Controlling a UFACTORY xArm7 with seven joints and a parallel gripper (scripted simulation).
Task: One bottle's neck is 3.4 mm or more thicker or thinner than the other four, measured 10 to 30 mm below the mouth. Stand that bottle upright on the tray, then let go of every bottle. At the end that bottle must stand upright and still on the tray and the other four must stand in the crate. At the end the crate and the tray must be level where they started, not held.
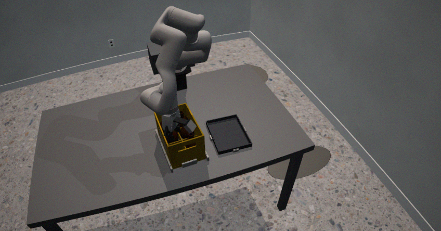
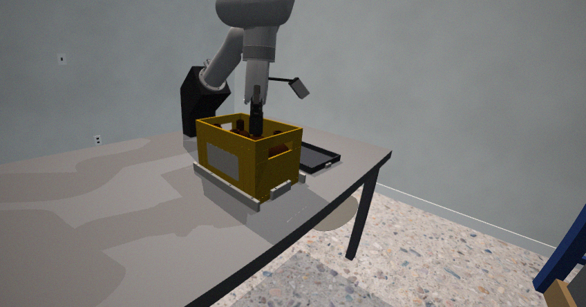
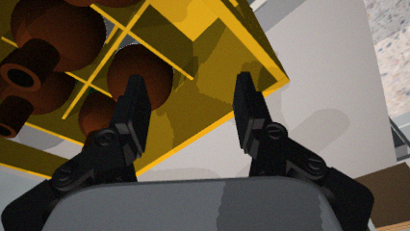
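Right now my hand is 70 mm past the yellow crate, 60 mm to the right of it and 120 mm above it. Also, from my hand: black tray 10 mm ahead, 320 mm to the left, 190 mm below.
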